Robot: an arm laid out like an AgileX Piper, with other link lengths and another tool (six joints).
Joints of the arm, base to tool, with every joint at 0 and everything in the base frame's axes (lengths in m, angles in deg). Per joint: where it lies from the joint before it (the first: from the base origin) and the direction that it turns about. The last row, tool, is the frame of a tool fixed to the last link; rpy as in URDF.
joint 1: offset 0 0 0.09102 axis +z
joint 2: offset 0 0 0 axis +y
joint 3: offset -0.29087 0 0.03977 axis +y
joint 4: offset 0.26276 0 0.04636 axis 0.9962 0 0.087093
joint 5: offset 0 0 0 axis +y
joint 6: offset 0.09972 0 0.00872 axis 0.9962 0 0.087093
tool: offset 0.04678 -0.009 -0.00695 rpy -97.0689 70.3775 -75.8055
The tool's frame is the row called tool.
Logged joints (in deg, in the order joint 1, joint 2, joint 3, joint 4, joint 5, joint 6), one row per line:
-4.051, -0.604, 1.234, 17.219, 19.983, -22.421
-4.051, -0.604, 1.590, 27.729, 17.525, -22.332
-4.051, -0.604, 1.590, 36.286, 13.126, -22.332
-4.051, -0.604, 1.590, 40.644, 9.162, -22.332
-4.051, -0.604, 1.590, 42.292, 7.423, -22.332
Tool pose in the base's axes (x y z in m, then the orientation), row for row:
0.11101, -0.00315, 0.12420, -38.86, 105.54, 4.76
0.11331, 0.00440, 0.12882, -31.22, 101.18, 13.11
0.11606, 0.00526, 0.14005, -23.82, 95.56, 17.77
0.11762, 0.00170, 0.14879, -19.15, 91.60, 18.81
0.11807, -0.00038, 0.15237, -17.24, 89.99, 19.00
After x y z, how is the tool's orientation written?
As a rotation vector, in degrees.
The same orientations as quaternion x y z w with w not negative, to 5 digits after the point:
-0.28715, 0.77987, 0.03517, 0.55508
-0.23475, 0.76080, 0.09858, 0.59696
-0.18244, 0.73189, 0.13610, 0.64229
-0.14845, 0.71008, 0.14581, 0.67268
-0.13428, 0.70090, 0.14798, 0.68470

